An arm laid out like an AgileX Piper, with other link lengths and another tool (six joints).
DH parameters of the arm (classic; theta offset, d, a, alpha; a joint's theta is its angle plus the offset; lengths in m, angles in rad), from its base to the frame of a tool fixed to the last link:
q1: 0 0.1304 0 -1.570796
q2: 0.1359 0 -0.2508 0
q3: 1.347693 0 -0.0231 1.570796
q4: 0 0.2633 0 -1.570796
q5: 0 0 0 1.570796
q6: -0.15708 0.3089 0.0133 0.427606
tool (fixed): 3.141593 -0.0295 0 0
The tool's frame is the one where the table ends.
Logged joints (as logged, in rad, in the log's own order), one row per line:
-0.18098, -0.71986, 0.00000, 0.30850, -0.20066, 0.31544
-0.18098, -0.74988, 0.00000, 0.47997, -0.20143, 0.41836
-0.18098, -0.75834, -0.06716, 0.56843, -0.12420, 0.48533
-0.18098, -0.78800, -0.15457, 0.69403, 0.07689, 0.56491
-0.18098, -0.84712, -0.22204, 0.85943, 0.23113, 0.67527
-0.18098, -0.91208, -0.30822, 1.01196, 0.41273, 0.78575
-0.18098, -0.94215, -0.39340, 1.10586, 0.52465, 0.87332
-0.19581, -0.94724, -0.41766, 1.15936, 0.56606, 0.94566
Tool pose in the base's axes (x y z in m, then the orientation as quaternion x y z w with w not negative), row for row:
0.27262, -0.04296, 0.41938, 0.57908, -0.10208, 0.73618, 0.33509
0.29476, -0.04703, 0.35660, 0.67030, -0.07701, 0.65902, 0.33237
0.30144, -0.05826, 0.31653, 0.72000, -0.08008, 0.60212, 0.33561
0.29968, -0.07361, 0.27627, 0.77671, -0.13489, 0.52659, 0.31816
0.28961, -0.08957, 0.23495, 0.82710, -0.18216, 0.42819, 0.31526
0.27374, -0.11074, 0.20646, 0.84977, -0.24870, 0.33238, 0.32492
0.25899, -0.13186, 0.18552, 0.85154, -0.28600, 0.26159, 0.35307
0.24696, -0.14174, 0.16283, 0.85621, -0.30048, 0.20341, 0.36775
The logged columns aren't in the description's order. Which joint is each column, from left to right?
Columns, left to right: q1, q3, q4, q5, q6, q2.
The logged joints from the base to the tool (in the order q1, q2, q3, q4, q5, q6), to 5 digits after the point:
-0.18098, 0.31544, -0.71986, 0.00000, 0.30850, -0.20066
-0.18098, 0.41836, -0.74988, 0.00000, 0.47997, -0.20143
-0.18098, 0.48533, -0.75834, -0.06716, 0.56843, -0.12420
-0.18098, 0.56491, -0.78800, -0.15457, 0.69403, 0.07689
-0.18098, 0.67527, -0.84712, -0.22204, 0.85943, 0.23113
-0.18098, 0.78575, -0.91208, -0.30822, 1.01196, 0.41273
-0.18098, 0.87332, -0.94215, -0.39340, 1.10586, 0.52465
-0.19581, 0.94566, -0.94724, -0.41766, 1.15936, 0.56606

